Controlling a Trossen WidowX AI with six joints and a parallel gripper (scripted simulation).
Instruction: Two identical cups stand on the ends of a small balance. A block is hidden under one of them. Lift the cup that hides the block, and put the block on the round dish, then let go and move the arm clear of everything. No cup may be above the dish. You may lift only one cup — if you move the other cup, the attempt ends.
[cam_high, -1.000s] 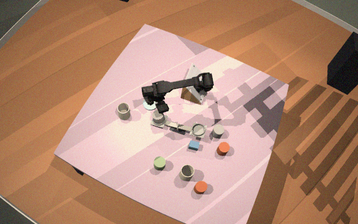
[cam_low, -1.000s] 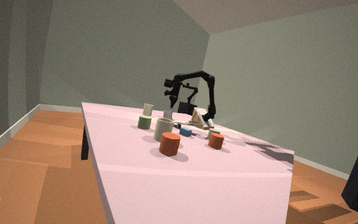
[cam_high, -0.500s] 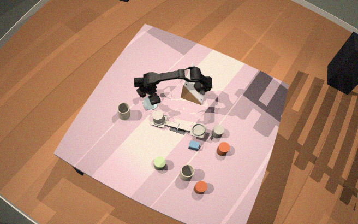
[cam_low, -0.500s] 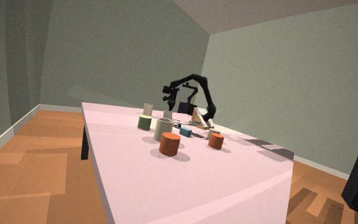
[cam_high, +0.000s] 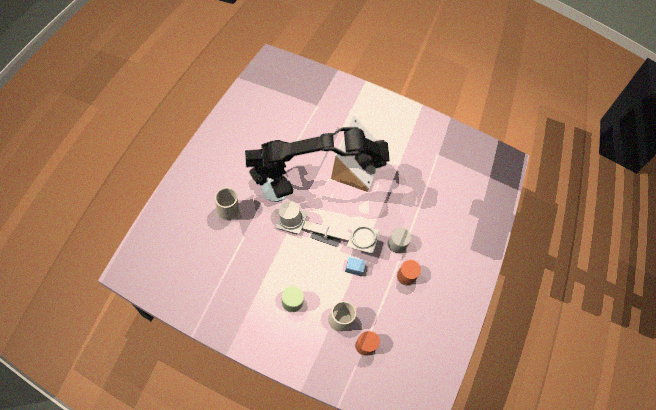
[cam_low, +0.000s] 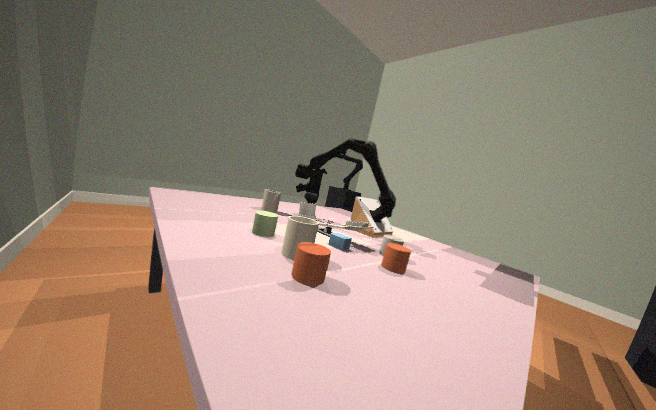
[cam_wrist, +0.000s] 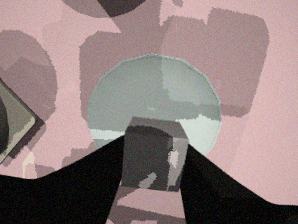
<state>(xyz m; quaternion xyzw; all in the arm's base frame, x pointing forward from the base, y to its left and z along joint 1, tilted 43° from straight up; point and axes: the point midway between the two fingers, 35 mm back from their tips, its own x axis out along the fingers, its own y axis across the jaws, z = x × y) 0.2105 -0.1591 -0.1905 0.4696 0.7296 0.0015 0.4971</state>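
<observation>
The pale blue round dish is 30 mm below my gripper tip. Round my gripper tip: blue block (380 mm to the left, 170 mm ahead, 10 mm below); green cylinder (350 mm ahead, 240 mm to the left); grey block (10 mm above).
</observation>
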